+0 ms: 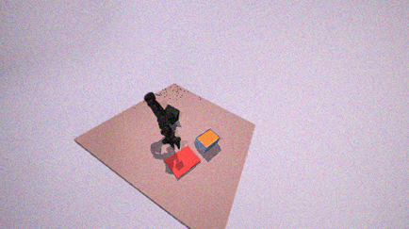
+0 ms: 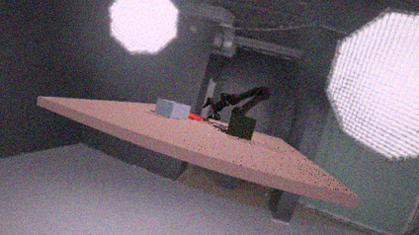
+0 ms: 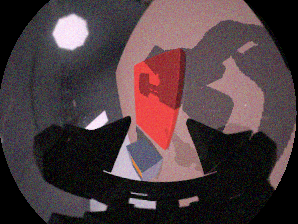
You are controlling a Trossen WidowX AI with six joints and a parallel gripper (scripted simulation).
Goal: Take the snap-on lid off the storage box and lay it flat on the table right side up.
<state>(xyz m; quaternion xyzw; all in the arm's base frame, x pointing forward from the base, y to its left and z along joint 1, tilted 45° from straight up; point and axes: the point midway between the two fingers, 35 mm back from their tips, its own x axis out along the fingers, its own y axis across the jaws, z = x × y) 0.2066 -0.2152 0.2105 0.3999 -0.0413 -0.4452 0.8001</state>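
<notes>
The red lid lies 9 cm ahead of my gripper tip, 4 cm to the right of it and 5 cm below it. From my gripper tip the other things lie so: grey storage box (21 cm ahead, 24 cm to the left, 2 cm below).
</notes>
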